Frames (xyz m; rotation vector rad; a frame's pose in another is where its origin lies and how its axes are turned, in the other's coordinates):
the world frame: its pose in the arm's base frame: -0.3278 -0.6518 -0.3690 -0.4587 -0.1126 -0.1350
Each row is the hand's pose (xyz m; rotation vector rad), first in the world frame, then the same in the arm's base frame.
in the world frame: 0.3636 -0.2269 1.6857 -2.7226 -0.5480 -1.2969
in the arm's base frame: -0.1360 -0.1361 1.2810 2.3951 0.5921 1.1768
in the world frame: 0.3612 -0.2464 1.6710 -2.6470 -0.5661 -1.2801
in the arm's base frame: -0.1402 -0.1598 1.2760 2.4485 0.6397 1.2085
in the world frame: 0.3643 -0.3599 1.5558 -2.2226 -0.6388 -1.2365
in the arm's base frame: -0.1458 -0.3125 1.2230 -2.6167 -0.9043 -1.4008
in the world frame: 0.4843 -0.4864 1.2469 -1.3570 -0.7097 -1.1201
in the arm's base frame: -0.0232 -0.5757 1.0193 -1.7575 -1.0128 -1.1918
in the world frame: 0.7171 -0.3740 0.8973 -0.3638 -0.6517 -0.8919
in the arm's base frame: 0.2507 -0.6568 0.6915 -0.7795 -0.9467 -0.8912
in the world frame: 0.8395 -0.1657 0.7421 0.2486 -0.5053 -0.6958
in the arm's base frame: 0.4156 -0.5541 0.4800 -0.1795 -0.7784 -0.6795
